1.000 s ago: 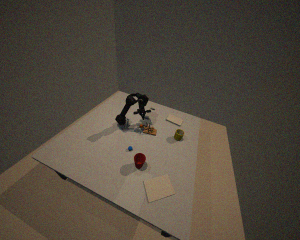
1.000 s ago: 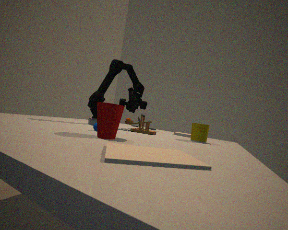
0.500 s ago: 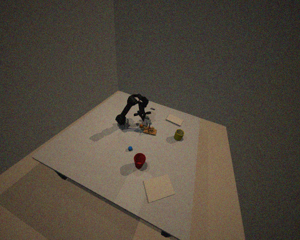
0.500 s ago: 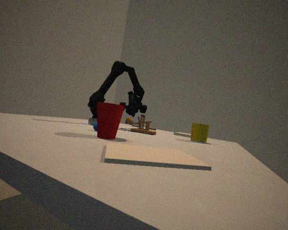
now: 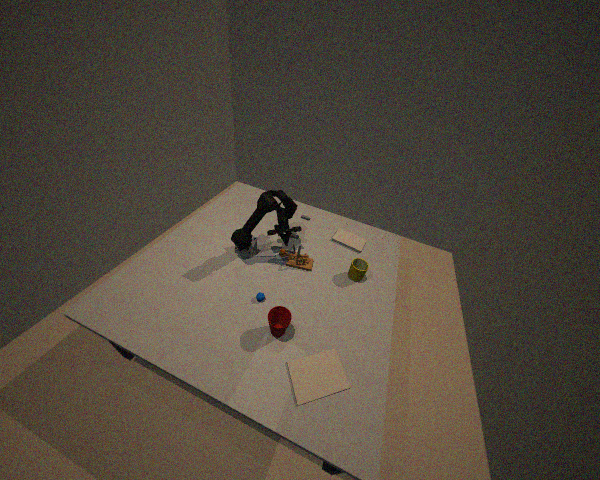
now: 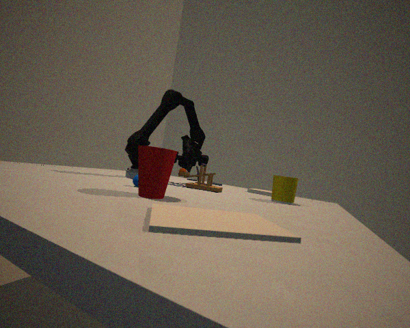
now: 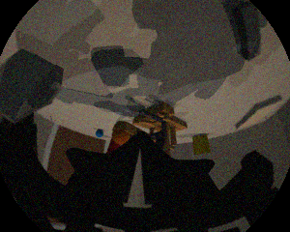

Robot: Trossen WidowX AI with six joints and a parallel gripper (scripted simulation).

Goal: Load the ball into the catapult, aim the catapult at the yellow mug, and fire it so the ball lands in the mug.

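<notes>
Now: the orange ball 10 mm behind my gripper tip and 50 mm to the right of it. The rest, counted from my gripper tip: wooden catapult (60 mm ahead, 20 mm to the right, 10 mm below); yellow mug (410 mm ahead, 10 mm to the left, 40 mm below); blue ball (330 mm to the right, 40 mm below).
</notes>
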